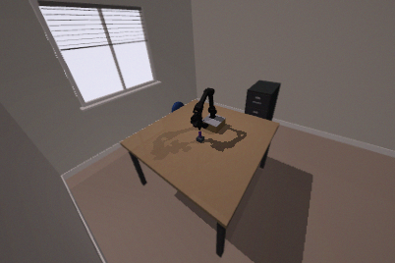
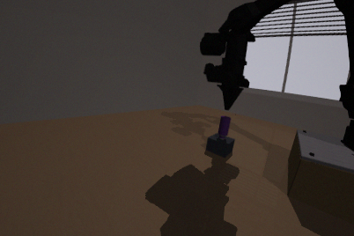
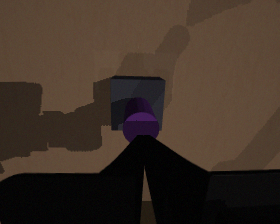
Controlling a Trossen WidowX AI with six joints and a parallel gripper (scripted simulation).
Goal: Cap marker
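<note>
Right now my gripper tip is 50 mm above the purple cap. Also, from my gripper tip: dark holder block (110 mm below).
</note>
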